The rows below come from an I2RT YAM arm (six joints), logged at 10 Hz.
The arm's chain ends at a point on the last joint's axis. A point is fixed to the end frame.
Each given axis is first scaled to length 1.
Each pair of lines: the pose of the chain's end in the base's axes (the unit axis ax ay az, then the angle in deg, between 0 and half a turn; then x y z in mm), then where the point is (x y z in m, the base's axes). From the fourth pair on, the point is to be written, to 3 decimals.
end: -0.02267 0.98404 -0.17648 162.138 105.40 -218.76 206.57
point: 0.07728 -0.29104 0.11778
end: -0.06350 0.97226 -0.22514 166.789 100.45 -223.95 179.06
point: 0.06888 -0.30710 0.10168
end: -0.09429 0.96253 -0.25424 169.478 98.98 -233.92 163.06
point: 0.06722 -0.32362 0.09346
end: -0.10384 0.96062 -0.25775 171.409 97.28 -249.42 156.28
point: 0.064 -0.340 0.089
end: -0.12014 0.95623 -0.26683 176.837 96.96 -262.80 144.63
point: 0.058 -0.356 0.084
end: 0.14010 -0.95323 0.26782 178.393 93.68 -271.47 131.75
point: 0.051 -0.366 0.076
